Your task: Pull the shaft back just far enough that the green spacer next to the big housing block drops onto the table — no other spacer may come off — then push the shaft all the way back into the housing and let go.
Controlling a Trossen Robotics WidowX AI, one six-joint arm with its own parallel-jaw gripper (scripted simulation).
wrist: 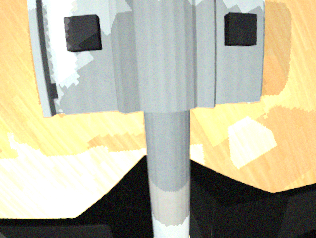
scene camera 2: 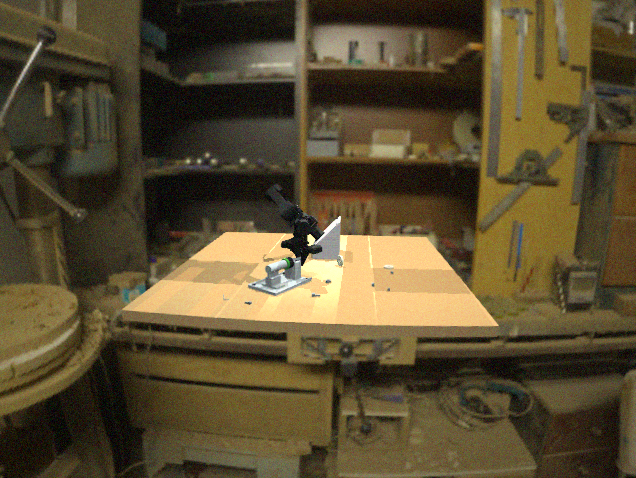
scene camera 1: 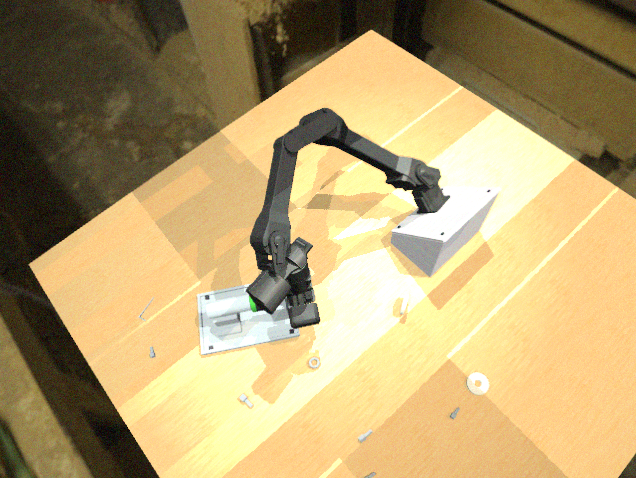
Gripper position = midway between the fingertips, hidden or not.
Observation:
I see my gripper [scene camera 1: 302, 297] and a housing block [scene camera 1: 226, 321].
My gripper is seen too in the wrist view [wrist: 160, 161]. The housing block shows as well in the wrist view [wrist: 84, 63] and in scene camera 2 [scene camera 2: 275, 283].

